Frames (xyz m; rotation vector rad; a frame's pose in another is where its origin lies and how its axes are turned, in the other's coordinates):
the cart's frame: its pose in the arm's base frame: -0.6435 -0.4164 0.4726 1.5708 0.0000 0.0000
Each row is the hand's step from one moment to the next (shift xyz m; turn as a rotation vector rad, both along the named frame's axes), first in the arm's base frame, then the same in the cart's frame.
Working: the arm's base frame: its pose in the cart's frame: 0.6435 -0.4726 -0.4164 -1.5708 0.0000 0.0000

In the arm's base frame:
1: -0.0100 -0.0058 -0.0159 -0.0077 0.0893 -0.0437
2: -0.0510 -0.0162 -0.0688 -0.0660 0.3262 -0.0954
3: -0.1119 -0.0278 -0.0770 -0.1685 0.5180 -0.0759
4: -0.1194 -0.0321 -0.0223 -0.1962 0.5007 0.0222
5: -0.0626 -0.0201 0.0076 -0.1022 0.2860 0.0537
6: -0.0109 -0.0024 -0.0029 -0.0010 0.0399 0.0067
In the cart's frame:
1: -0.0100 -0.0159 0.0058 -0.0077 -0.0437 -0.0893
2: -0.0510 -0.0688 0.0162 -0.0660 -0.0954 -0.3262
3: -0.1119 -0.0770 0.0278 -0.1685 -0.0759 -0.5180
4: -0.1194 -0.0223 0.0321 -0.1962 0.0222 -0.5007
5: -0.0626 0.0076 0.0201 -0.1022 0.0537 -0.2860
6: -0.0109 -0.0029 0.0024 -0.0010 0.0067 -0.0399

